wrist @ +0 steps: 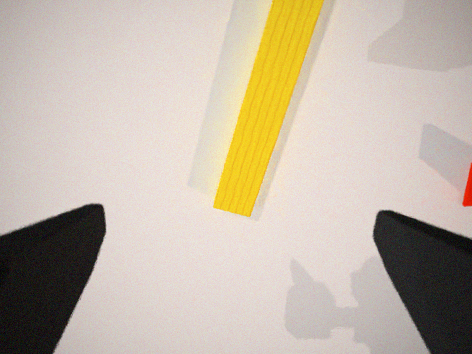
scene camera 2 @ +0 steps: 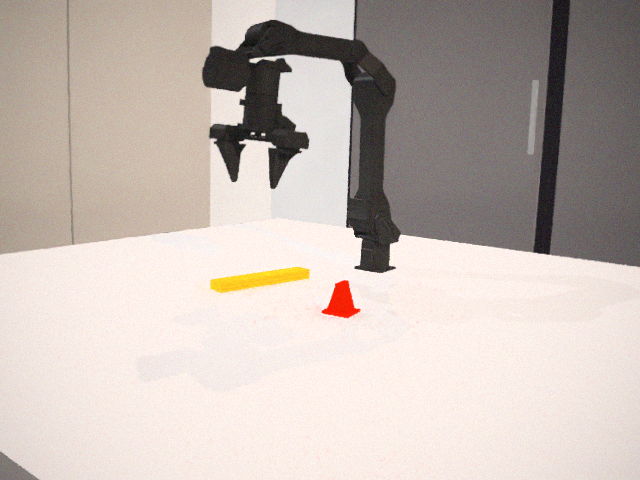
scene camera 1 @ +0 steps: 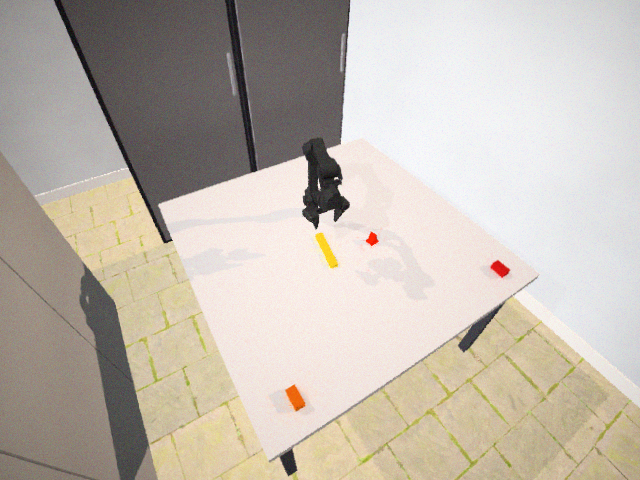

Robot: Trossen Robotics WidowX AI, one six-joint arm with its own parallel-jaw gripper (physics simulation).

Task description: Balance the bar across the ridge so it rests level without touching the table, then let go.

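The yellow bar lies flat on the table. The red ridge stands upright on the table a short way from the bar; in the wrist view a small part of the ridge shows at the right edge. My gripper is open and empty, pointing down, high above the table. In the wrist view the bar's near end shows between and just beyond the fingertips, with the bar running away to the top edge, where its far end is cut off.
An orange block lies near the table's front left corner in scene view 1. A dark red block lies near the right corner. The arm's base stands behind the ridge in scene view 2. A dark cabinet stands behind the table.
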